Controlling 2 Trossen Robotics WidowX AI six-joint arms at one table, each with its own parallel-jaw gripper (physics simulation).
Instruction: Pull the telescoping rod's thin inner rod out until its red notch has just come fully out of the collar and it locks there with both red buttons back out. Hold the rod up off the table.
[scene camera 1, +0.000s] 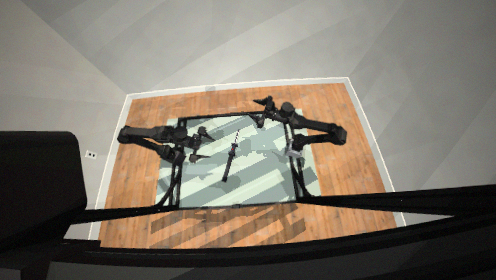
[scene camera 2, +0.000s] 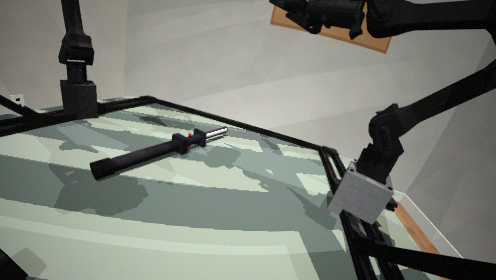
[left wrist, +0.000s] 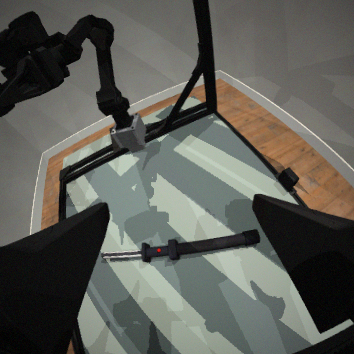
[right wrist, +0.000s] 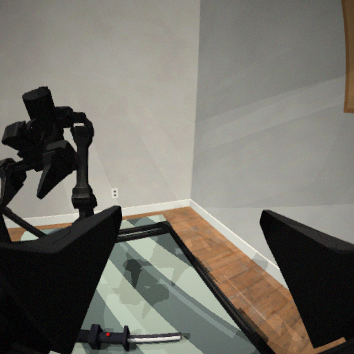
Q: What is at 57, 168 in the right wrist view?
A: My left gripper.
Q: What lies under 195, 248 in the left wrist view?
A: A telescoping rod.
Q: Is my left gripper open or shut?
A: Open.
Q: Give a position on a telescoping rod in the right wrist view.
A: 95, 332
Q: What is my left gripper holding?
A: Nothing.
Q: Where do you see my left gripper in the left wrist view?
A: At 182, 205
